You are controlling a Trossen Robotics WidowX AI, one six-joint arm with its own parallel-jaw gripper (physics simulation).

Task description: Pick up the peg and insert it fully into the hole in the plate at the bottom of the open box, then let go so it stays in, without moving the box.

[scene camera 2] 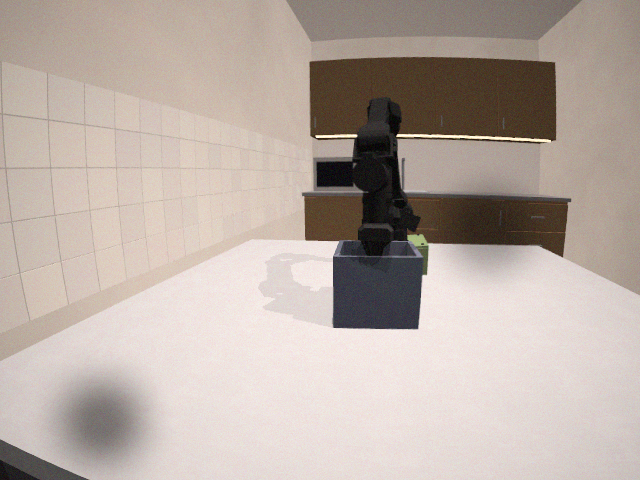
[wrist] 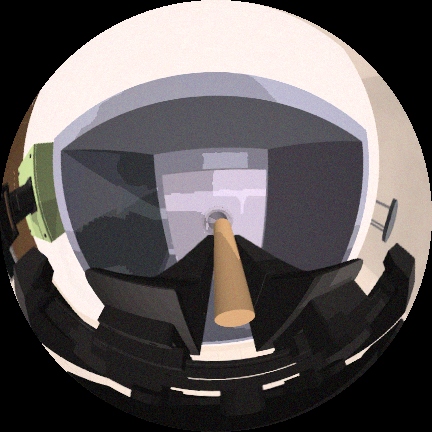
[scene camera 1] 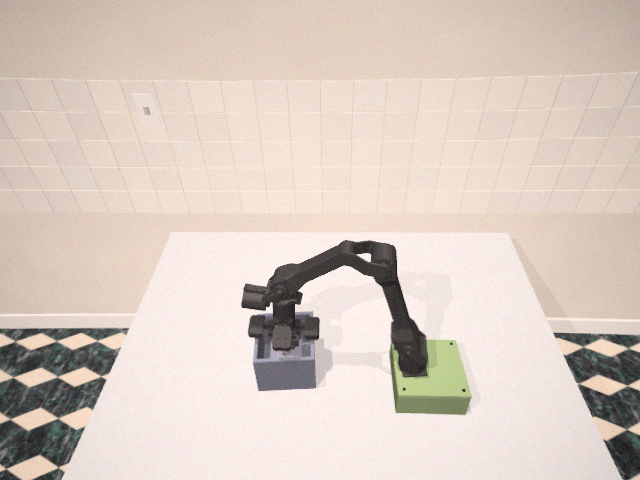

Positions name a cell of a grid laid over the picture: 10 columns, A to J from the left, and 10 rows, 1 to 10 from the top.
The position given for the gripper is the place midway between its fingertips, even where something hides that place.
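Gripper (scene camera 2: F6), (wrist: F6), (scene camera 1: E8). Blue-grey box (scene camera 2: F7), (wrist: C4), (scene camera 1: E8). Orange-brown peg (wrist: F8); scene camera 2 does not show it, hidden by the blue-grey box.
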